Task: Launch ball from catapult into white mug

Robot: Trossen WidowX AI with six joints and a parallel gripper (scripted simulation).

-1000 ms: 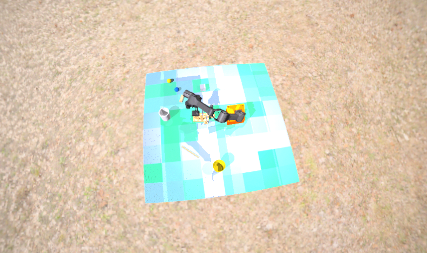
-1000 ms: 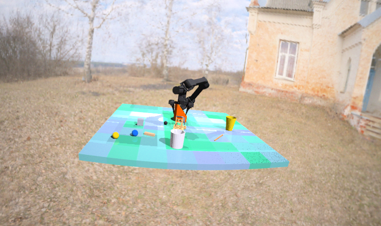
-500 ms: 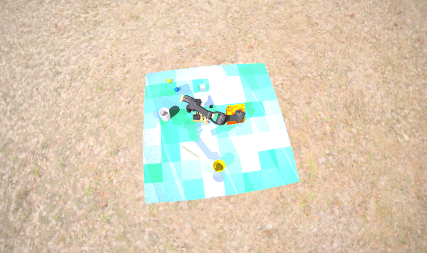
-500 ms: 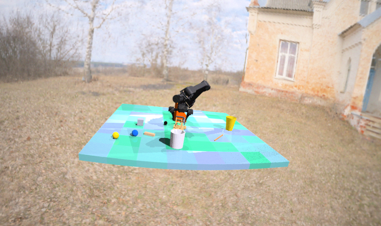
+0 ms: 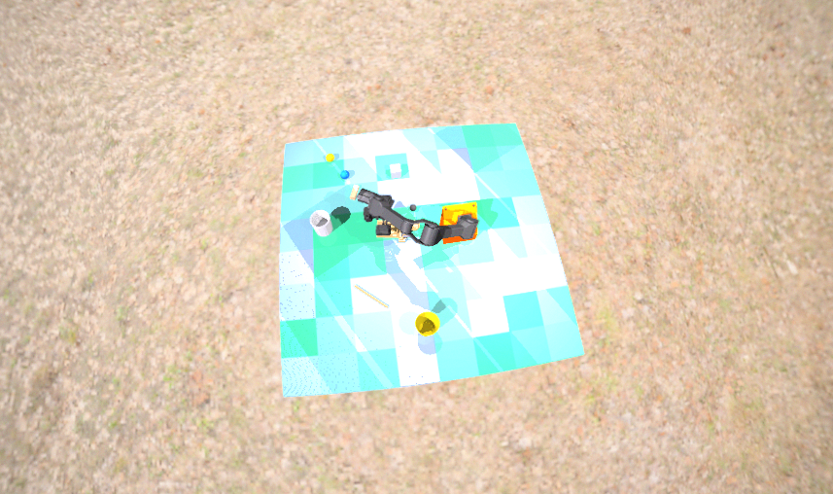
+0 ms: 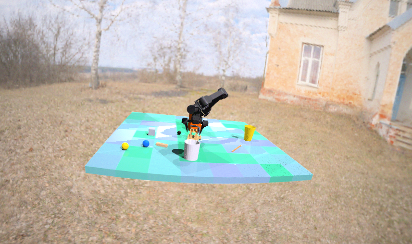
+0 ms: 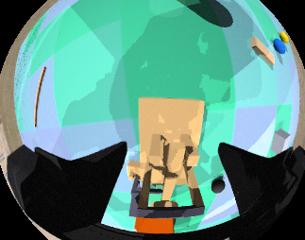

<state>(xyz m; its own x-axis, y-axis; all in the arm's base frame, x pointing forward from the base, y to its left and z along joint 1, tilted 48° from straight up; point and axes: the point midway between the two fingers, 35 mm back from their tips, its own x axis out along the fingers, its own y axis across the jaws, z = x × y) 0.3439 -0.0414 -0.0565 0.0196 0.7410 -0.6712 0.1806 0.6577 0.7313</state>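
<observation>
Right now the black ball is 140 mm behind my gripper tip, 90 mm to the right of it and 50 mm below it. Round my gripper tip: wooden catapult 70 mm behind, 30 mm to the left, 10 mm below; then white mug 280 mm ahead, 60 mm to the right, 30 mm below; then small wooden block 120 mm ahead, 220 mm to the right, 50 mm below.
</observation>
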